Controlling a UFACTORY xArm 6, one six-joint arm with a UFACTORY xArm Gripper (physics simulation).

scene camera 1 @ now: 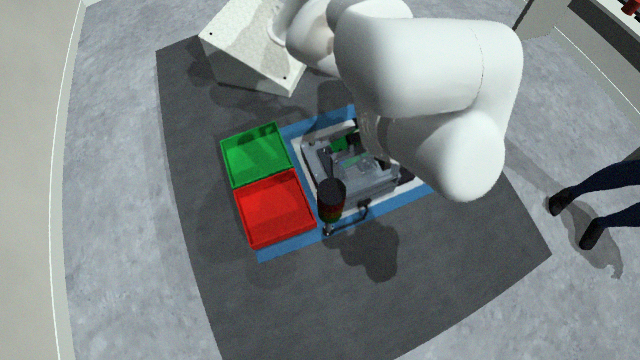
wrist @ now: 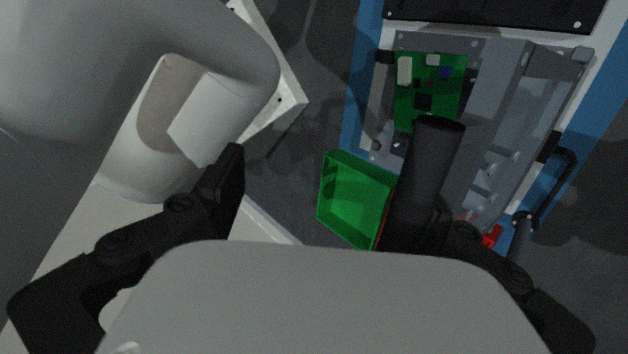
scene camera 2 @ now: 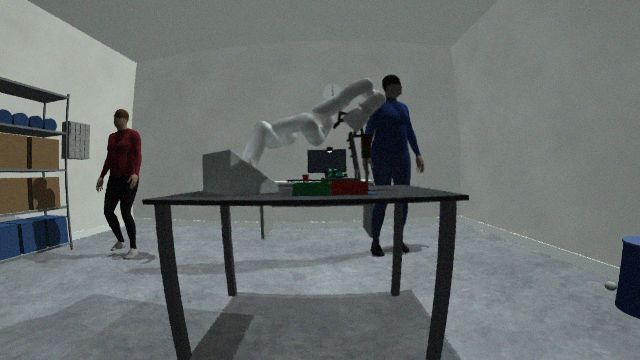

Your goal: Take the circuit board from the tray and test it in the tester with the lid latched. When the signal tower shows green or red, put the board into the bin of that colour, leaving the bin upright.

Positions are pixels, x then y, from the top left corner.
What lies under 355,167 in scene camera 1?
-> A tester lid.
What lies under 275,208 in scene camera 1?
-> A red bin.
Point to a green bin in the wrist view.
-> At 354,195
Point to a green bin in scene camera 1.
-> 256,154
